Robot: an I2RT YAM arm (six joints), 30 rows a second.
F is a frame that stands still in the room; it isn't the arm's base.
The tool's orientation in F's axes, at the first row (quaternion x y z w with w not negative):
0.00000, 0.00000, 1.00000, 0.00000
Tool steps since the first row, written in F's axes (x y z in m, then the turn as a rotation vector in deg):
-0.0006, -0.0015, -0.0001, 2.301, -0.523, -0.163
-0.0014, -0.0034, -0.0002, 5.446, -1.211, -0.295
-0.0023, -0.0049, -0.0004, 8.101, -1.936, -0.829
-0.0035, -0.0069, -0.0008, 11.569, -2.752, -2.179
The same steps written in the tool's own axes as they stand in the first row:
0.0006, 0.0015, -0.0001, -2.301, 0.523, -0.163
0.0014, 0.0034, -0.0002, -5.446, 1.211, -0.295
0.0023, 0.0049, -0.0004, -8.101, 1.936, -0.829
0.0035, 0.0069, -0.0008, -11.569, 2.752, -2.179

